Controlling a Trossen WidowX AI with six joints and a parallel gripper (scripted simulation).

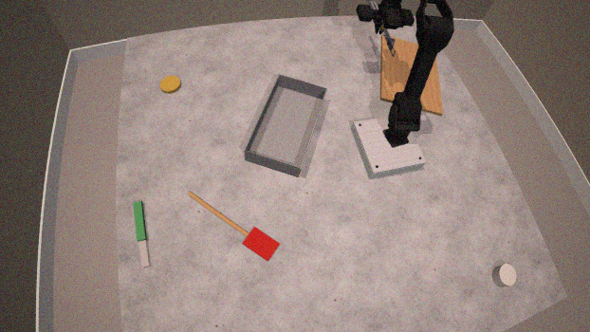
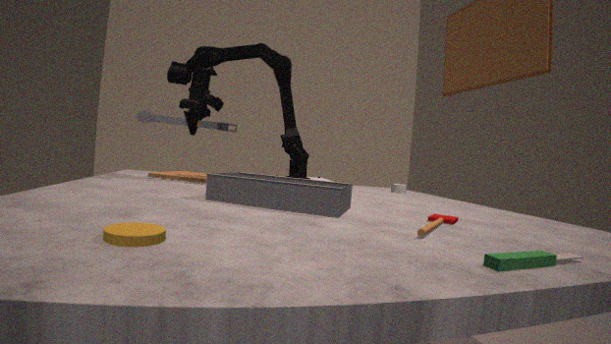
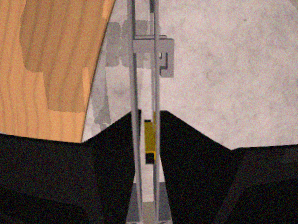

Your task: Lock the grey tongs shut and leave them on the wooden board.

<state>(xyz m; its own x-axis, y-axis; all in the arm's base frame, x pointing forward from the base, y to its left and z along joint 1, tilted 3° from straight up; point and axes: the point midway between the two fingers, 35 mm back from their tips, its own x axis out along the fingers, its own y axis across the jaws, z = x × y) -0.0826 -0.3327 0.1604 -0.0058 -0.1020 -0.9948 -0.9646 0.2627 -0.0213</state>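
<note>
The wooden board is 16 cm behind my gripper tip, 8 cm to the left of it and 15 cm below it. Round my gripper tip: yellow disc 71 cm ahead, 9 cm to the right, 15 cm below; red spatula 61 cm ahead, 46 cm to the left, 15 cm below; roasting tin 38 cm ahead, 19 cm to the left, 13 cm below.
</note>
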